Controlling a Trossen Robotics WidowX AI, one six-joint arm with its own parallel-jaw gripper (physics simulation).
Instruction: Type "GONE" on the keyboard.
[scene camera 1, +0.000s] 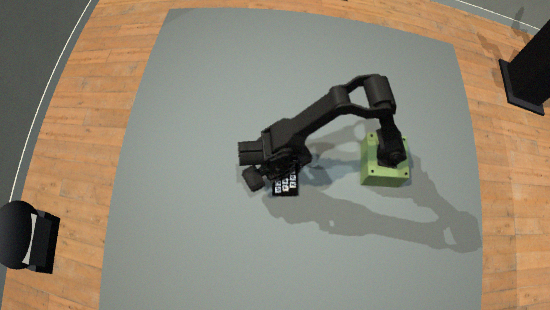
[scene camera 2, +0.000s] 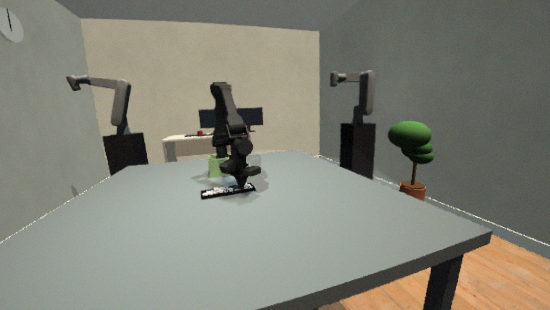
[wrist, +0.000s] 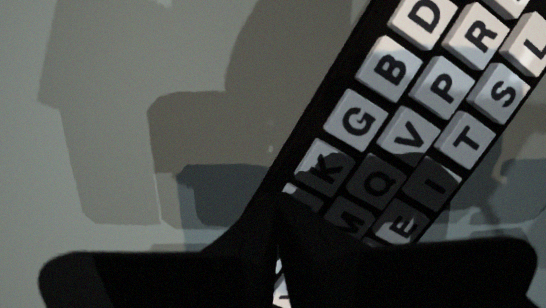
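Note:
In scene camera 1 I can see my gripper (scene camera 1: 275, 176), and scene camera 2 gives me the gripper (scene camera 2: 241, 189) as well. The wrist view's got the gripper (wrist: 275, 203) too, plus a black keyboard (wrist: 471, 42).

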